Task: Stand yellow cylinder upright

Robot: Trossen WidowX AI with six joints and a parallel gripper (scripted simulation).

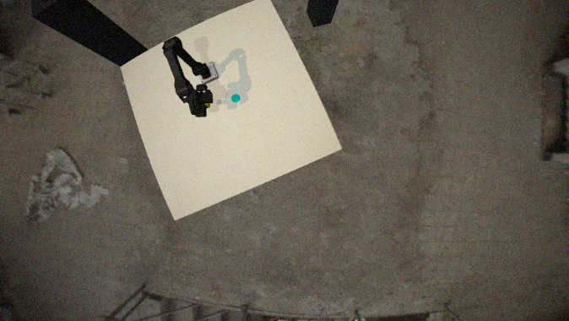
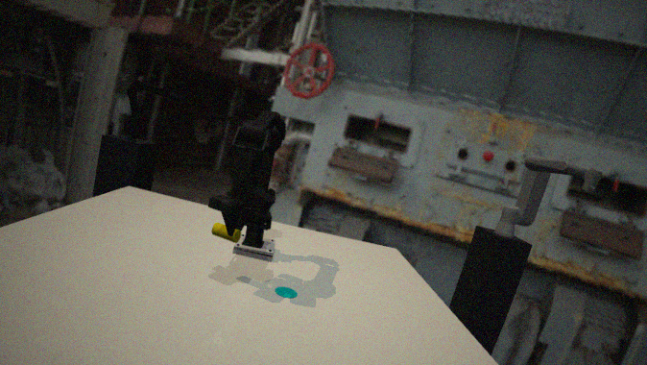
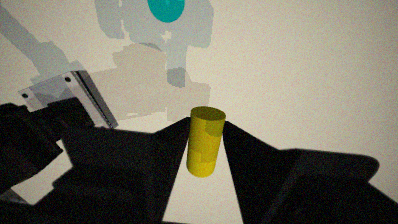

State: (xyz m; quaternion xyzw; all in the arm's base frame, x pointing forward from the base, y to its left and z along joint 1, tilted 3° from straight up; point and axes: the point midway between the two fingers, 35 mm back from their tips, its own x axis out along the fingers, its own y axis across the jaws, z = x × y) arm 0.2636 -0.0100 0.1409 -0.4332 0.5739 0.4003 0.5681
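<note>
The cyan circle lies 30 mm behind my gripper tip, 160 mm to the left of it and 130 mm below it. Round my gripper tip: yellow tall cylinder (10 mm behind, 20 mm to the right).
</note>
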